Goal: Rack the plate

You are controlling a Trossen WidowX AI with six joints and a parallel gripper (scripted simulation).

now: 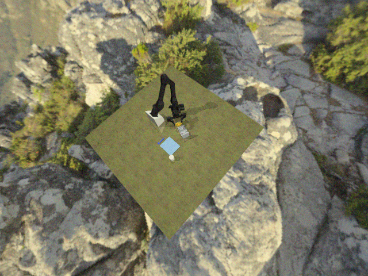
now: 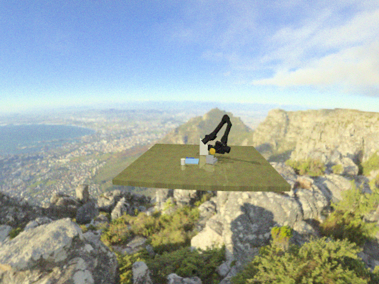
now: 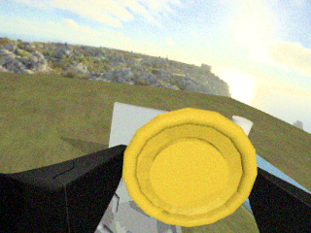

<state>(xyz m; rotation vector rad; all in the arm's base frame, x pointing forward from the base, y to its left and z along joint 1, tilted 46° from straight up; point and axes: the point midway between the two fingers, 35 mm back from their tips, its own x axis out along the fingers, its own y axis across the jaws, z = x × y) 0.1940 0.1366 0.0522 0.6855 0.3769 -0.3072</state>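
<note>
My gripper tip is now 5 cm short of the grey dish rack, 1 cm to the right of it and 6 cm above it. From my gripper tip the other things lie so: light blue mat 8 cm ahead, 18 cm to the right, 9 cm below; then yellow plate 1 cm behind; then blue spoon 2 cm behind, 23 cm to the right, 8 cm below.
</note>
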